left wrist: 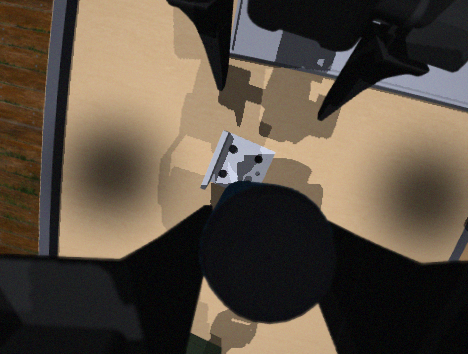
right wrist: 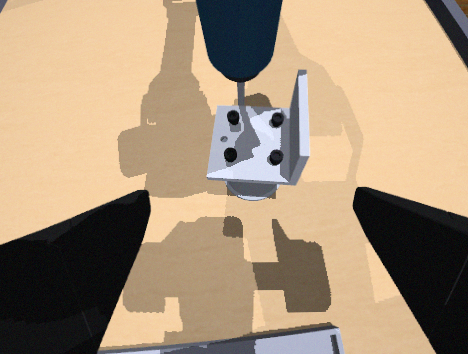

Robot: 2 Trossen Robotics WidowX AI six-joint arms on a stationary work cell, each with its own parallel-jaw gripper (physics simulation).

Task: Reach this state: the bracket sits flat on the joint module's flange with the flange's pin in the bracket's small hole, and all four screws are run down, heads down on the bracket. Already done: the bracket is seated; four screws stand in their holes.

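Frame: origin at the left arm's base, x back, y down, z right, level; centimetres.
Where they show: left gripper, between the fingertips: [left wrist: 252, 214]; right gripper, between the fingertips: [left wrist: 270, 102] [right wrist: 253, 198].
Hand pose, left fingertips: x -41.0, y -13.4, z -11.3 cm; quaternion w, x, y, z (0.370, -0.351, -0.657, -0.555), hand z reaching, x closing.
Observation:
After its pixels a point has its place.
The light grey L-shaped bracket [left wrist: 242, 142] {x -43.3, y 4.0, z -13.1 cm} [right wrist: 260, 170] {x -43.0, y 4.0, z -12.8 cm} lies flat on the joint module [right wrist: 252, 192] {x -43.3, y 8.7, z -12.2 cm}, whose round edge shows below it. Four black screws stand in its holes; two of them [right wrist: 233, 117] {x -39.1, y 3.2, z -9.7 cm} [right wrist: 277, 119] {x -38.6, y 3.2, z -13.3 cm} are nearest the driver side. How far each is down is unclear. The small hole [right wrist: 224, 139] {x -40.7, y 4.2, z -9.3 cm} is near one edge. My left gripper [left wrist: 252, 214] {x -41.0, y -13.4, z -11.3 cm} is shut on the screwdriver [left wrist: 267, 260] {x -41.9, y -19.0, z -11.8 cm} [right wrist: 241, 40] {x -41.1, y -5.9, z -11.1 cm}, upright with its thin shaft down beside the bracket's edge; its tip's contact is unclear. My right gripper [right wrist: 253, 198] {x -47.9, y -3.7, z -13.0 cm} [left wrist: 270, 102] {x -47.9, y -3.7, z -13.0 cm} is open and empty, near the bracket.
A grey tray [left wrist: 425, 90] {x -64.5, y 10.1, z 7.1 cm} [right wrist: 290, 344] {x -55.3, y 10.1, z -17.9 cm} lies beyond the bracket in the left wrist view and at the bottom of the right wrist view. A dark green object [left wrist: 204, 345] {x -5.0, y 9.3, z 1.1 cm} shows at the left wrist view's bottom. A raised grey rim [left wrist: 50, 150] {x -26.4, y 8.6, z -39.3 cm} borders the table's left side.

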